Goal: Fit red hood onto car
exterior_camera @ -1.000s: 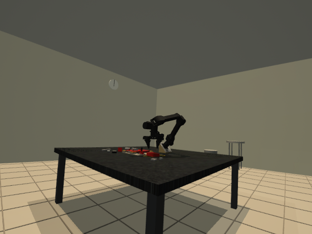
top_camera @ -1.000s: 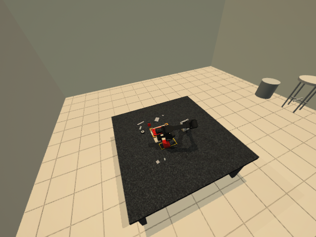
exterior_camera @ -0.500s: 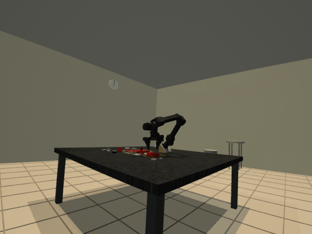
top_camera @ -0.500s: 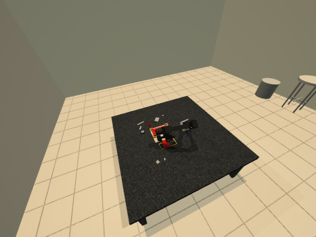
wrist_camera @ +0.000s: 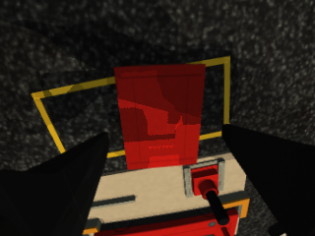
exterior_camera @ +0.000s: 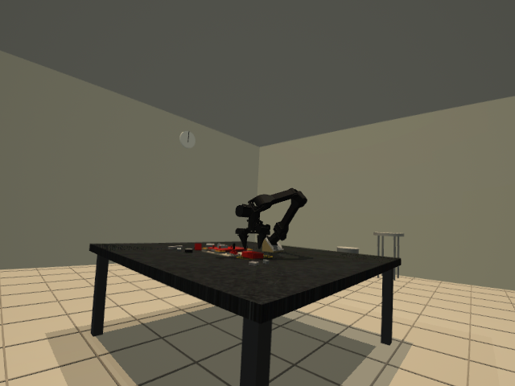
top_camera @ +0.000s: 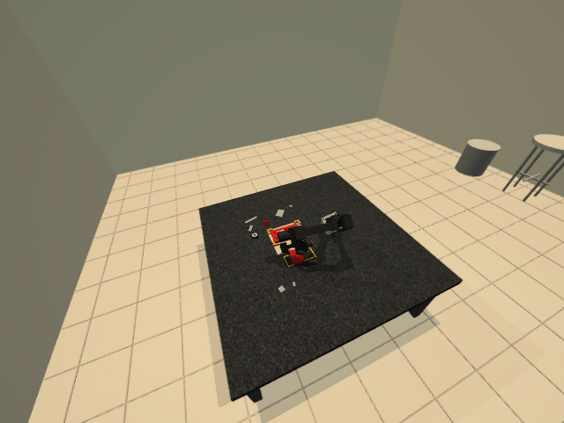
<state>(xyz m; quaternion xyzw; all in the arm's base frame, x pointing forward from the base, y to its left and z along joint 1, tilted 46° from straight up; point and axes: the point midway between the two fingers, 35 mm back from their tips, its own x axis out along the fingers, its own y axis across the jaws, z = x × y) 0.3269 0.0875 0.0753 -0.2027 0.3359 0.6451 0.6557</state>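
Now: gripper tip 3 cm above the red hood. Also, from my gripper tip: beige jig 19 cm to the right, 3 cm below, 3 cm behind; then wheel 29 cm to the right, 17 cm ahead, 3 cm below.
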